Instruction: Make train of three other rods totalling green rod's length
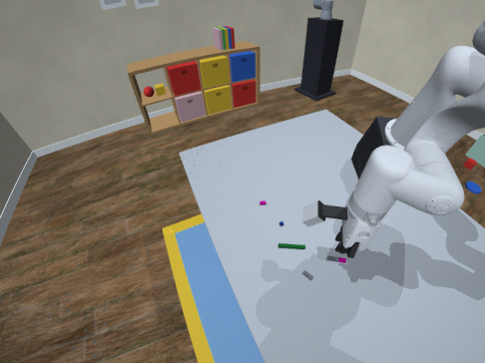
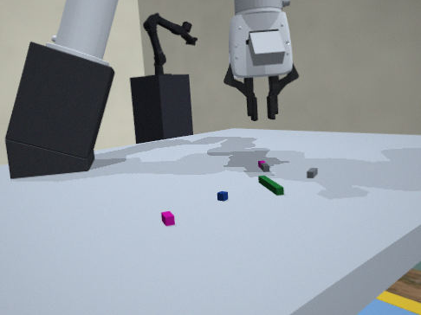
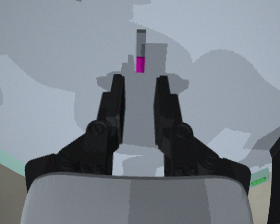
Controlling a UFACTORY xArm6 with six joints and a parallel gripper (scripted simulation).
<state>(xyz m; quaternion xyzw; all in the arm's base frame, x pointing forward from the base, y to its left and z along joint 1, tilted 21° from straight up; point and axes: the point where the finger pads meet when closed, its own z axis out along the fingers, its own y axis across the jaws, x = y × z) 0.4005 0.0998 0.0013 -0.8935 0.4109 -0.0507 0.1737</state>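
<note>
Right now my hand is 100 mm to the left of the green rod, 100 mm above it and 70 mm short of it. Round my hand: blue rod: 180 mm to the right, 100 mm below, 50 mm ahead.
</note>
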